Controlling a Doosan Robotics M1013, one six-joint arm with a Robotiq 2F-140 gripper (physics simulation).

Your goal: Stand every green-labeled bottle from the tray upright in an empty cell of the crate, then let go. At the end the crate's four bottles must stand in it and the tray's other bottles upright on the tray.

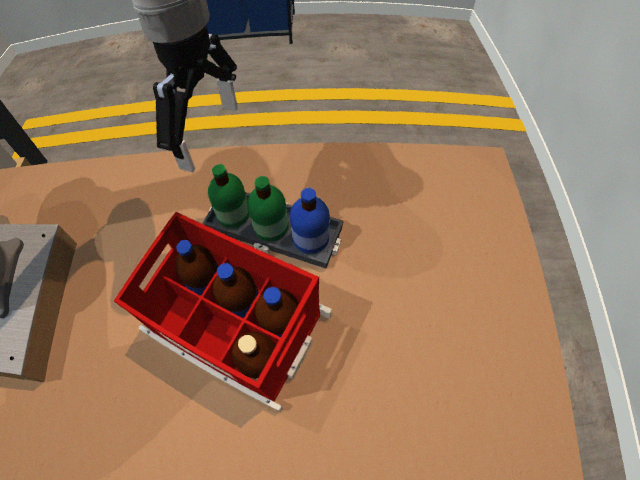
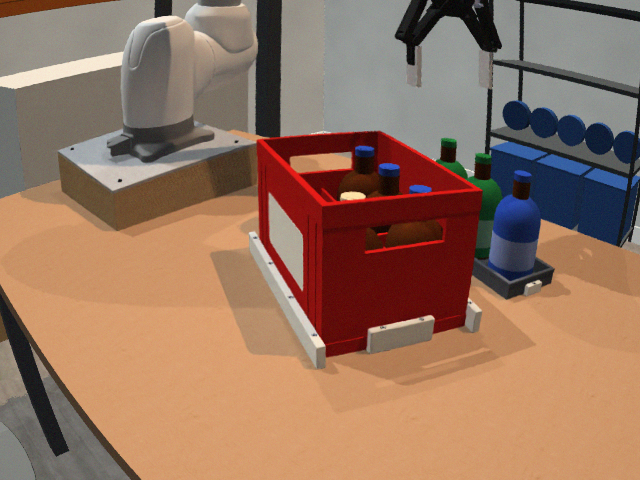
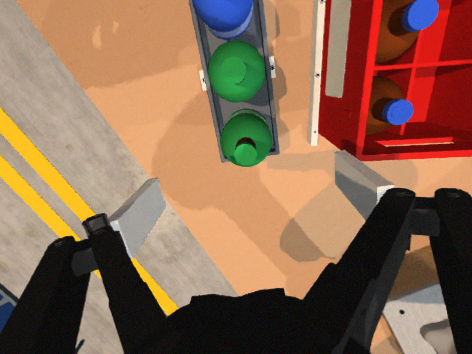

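Two green bottles with green caps stand upright on the dark tray: an end one and a middle one. A blue bottle stands at the other end. The red crate holds three blue-capped brown bottles along its tray side and a cream-capped bottle. Two cells beside that one are empty. My gripper is open and empty, above and beyond the tray's green end.
White stop strips stand along the crate's base. The robot's base plate is on the table to the side. A shelf rack with blue boxes stands behind the table.
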